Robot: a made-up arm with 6 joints.
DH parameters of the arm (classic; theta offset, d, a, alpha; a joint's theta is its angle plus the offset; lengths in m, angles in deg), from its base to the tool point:
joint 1: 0 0.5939 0.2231 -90
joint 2: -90 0 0.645 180
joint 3: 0 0 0.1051 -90
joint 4: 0 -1.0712 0 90
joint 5: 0 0 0 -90
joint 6: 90 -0.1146 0 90
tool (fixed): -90 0 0 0
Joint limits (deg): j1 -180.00..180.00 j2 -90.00..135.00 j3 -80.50..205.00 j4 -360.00..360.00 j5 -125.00..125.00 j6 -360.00..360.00
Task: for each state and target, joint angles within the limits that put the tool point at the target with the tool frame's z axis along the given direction. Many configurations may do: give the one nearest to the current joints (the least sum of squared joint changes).
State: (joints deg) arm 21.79 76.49 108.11 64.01 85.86 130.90
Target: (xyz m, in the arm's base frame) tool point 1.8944 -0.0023 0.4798 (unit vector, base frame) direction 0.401 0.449 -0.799
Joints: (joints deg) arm -3.13 107.77 103.94 64.67 102.46 116.01
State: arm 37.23 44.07 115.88 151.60 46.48 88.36
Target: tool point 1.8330 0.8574 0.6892 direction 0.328 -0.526 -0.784
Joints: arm 23.28 90.62 92.55 123.53 41.25 95.83
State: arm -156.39 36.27 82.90 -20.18 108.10 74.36
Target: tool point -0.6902 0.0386 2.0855 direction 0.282 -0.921 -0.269
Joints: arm -179.78 44.65 122.98 -24.49 119.85 68.37
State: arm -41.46 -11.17 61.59 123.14 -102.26 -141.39
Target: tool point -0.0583 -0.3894 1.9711 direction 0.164 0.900 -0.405
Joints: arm -82.49 -40.69 9.04 105.18 -100.71 -152.49
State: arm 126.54 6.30 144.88 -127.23 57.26 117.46
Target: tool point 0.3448 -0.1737 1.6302 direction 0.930 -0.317 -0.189
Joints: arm 140.21 34.70 185.32 -129.50 80.38 135.76
